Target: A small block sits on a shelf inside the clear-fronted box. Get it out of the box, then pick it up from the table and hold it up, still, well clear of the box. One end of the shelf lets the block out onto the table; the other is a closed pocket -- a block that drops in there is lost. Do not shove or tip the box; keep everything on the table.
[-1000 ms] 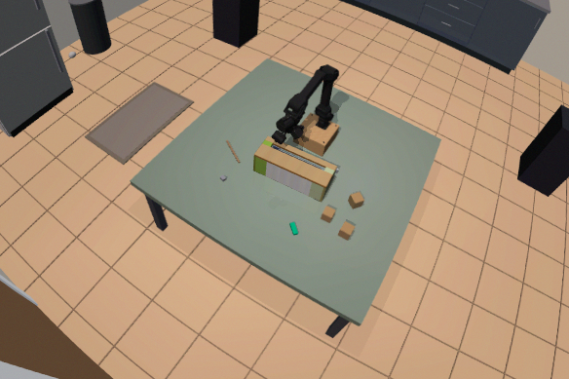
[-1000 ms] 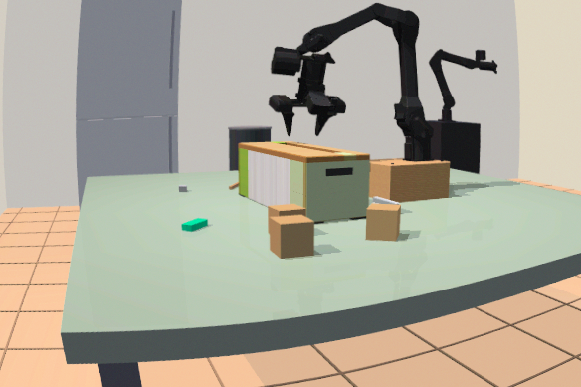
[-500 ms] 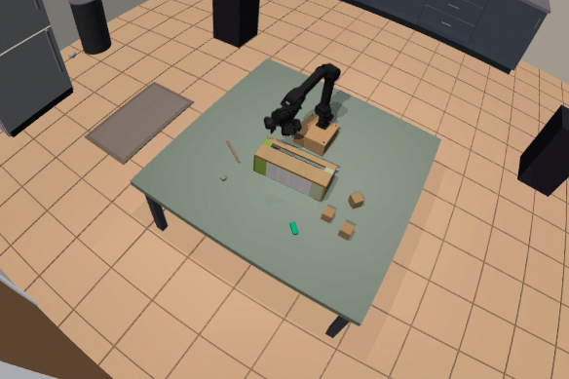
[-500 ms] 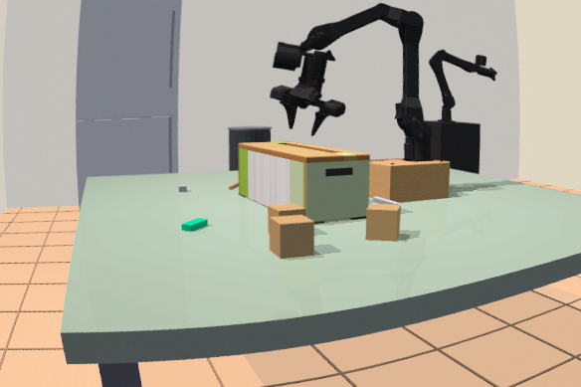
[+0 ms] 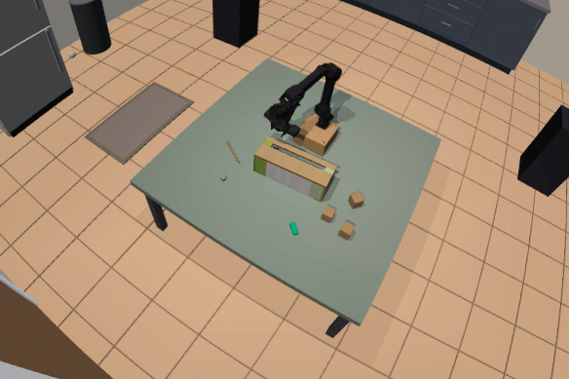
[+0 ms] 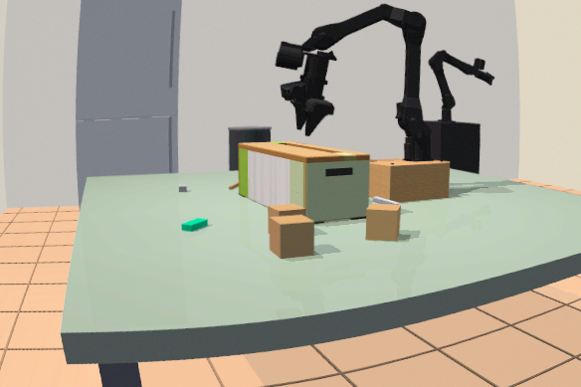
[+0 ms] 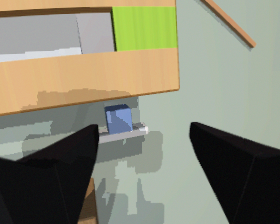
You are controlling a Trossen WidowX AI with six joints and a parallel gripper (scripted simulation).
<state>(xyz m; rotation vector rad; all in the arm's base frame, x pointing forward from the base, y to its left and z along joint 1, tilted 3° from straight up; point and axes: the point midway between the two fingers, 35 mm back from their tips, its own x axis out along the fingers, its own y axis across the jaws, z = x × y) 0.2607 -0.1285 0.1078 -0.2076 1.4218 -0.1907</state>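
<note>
Now: the blue block 14 cm below my gripper tip and 3 cm behind it. Also, from my gripper tip: grey cube: 30 cm ahead, 15 cm below, 12 cm to the right; wooden stick: 18 cm to the right, 15 cm below, 12 cm ahead; box: 16 cm to the left, 9 cm below, 4 cm ahead.
</note>
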